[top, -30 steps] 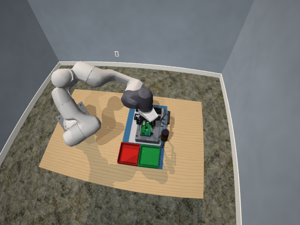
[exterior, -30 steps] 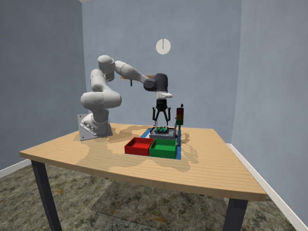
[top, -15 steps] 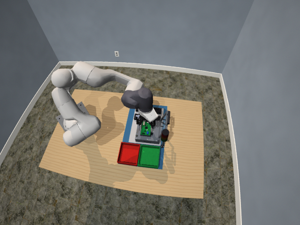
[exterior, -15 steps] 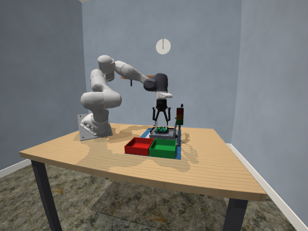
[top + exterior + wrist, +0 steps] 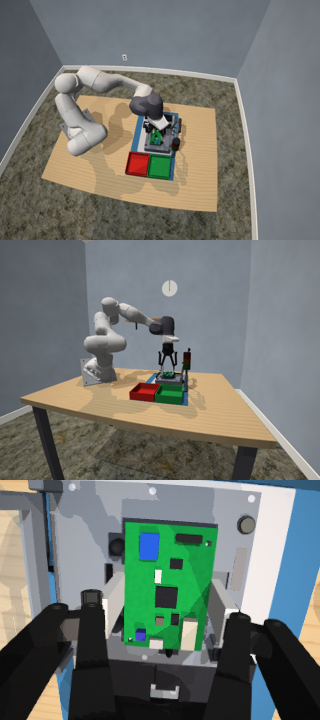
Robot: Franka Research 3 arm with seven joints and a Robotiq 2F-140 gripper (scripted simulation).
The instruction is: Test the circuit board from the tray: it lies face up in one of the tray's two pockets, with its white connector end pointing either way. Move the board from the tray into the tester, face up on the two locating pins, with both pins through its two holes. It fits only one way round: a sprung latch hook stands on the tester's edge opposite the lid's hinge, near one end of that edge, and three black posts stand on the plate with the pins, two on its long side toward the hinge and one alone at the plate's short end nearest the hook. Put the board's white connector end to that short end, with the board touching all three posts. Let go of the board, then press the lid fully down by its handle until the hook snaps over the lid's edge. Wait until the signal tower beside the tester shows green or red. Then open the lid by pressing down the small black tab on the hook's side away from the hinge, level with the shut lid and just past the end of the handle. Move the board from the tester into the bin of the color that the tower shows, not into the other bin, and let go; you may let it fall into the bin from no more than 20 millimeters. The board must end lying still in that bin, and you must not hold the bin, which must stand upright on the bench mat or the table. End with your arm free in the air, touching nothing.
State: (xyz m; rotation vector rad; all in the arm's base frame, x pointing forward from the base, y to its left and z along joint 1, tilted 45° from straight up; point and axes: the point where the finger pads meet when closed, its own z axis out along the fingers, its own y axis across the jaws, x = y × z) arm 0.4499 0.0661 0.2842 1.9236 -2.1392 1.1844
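Right now my hand is 2 cm above the green circuit board. The rest, counted from my hand: tester plate 4 cm below, 1 cm to the left, 1 cm ahead; clear lid 12 cm ahead, 8 cm above, 3 cm to the right; green bin 20 cm to the right, 9 cm below, 1 cm behind.
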